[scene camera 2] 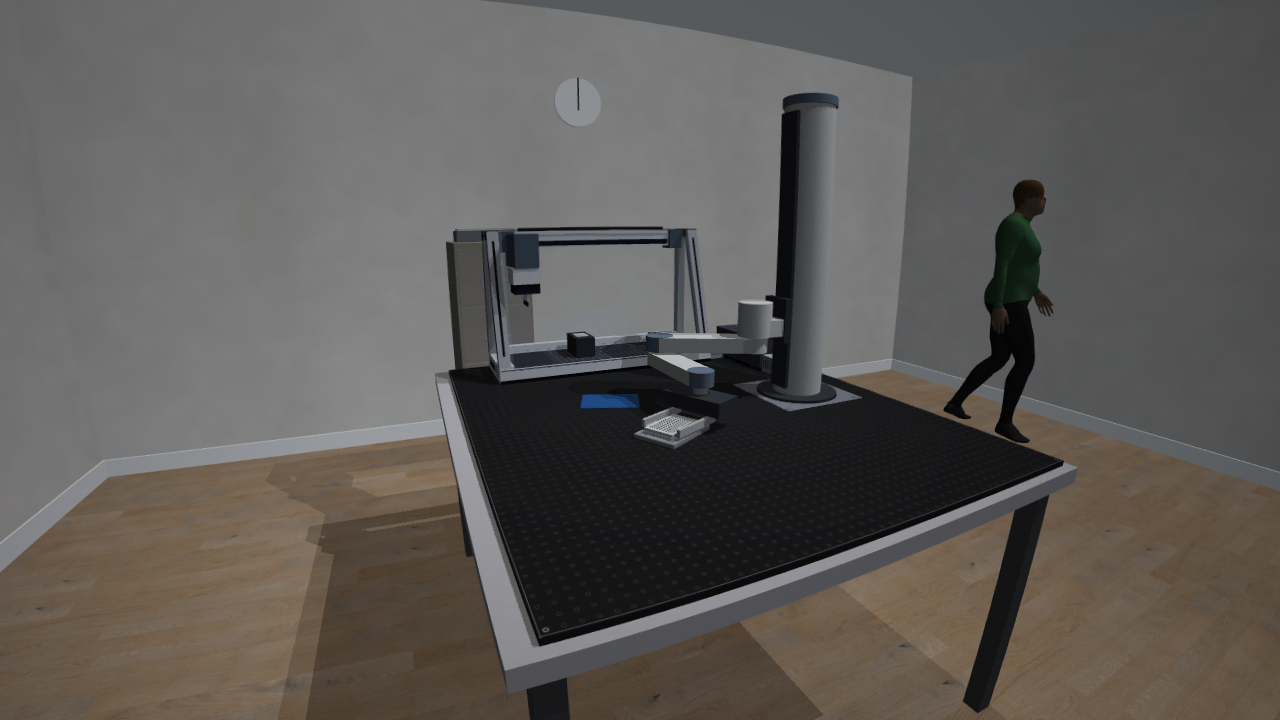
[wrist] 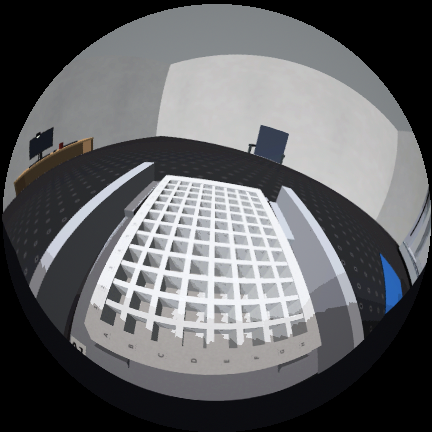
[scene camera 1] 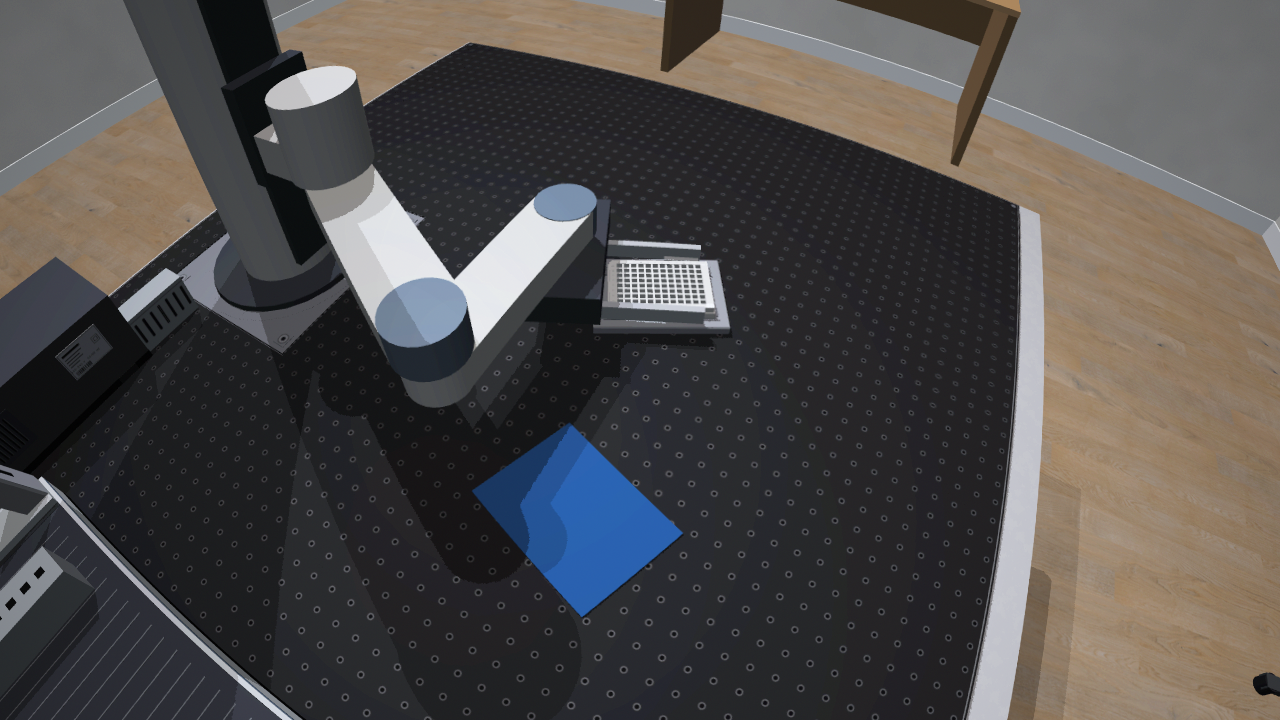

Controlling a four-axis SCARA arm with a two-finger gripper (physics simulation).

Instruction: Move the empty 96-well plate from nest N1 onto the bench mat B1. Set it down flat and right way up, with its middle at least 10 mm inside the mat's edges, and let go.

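Places are measured from the arm's base along level axes (x back, y right, z up), in centimetres.
Pixels of known places: gripper, fingertip midpoint: (scene camera 2: 660, 428) (wrist: 216, 182) (scene camera 1: 701, 282); arm's base, origin of the base link: (scene camera 2: 795, 394) (scene camera 1: 294, 255).
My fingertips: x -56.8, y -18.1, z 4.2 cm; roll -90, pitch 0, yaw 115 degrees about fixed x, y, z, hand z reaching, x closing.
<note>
For each thing: its top centre in the pictures, then the offset to it from my fingertips. "spot": a spot on its surface instead. Level surfaces: height alone.
- white 96-well plate, middle of its top: (wrist: 212, 228) (scene camera 1: 660, 283) (scene camera 2: 672, 423) dx +4.5, dy +2.3, dz -0.3 cm
- nest N1, middle of its top: (wrist: 209, 245) (scene camera 1: 659, 289) (scene camera 2: 672, 428) dx +4.5, dy +2.3, dz -1.4 cm
- blue bench mat B1, its level: dz -2.7 cm
- dark box, surface spot: (scene camera 1: 62, 349) spot: dx +60.3, dy +51.3, dz +6.9 cm
The white 96-well plate (scene camera 1: 664, 283) (scene camera 2: 677, 425) (wrist: 215, 240) is flat and right way up at nest N1 (scene camera 1: 662, 330) (wrist: 215, 387), a grey base on the bench. I cannot tell whether it rests in the nest or is slightly raised. My gripper (scene camera 1: 702, 282) (scene camera 2: 662, 428) (wrist: 216, 182) has its two long fingers along the plate's long sides. In the wrist view the small pads meet both plate edges, so it is shut on the plate. The blue bench mat B1 (scene camera 1: 617, 528) (scene camera 2: 609, 401) (wrist: 391, 285) lies flat, apart from the nest, partly in the arm's shadow.
The arm's column (scene camera 1: 205, 143) (scene camera 2: 810, 250) stands on the bench, its elbow (scene camera 1: 421, 313) bent out between column and mat. A dark box (scene camera 1: 62, 349) stands near the column. A gantry machine (scene camera 2: 590, 237) stands at the bench's far end in scene camera 2. A person (scene camera 2: 1017, 268) is beyond the bench.
</note>
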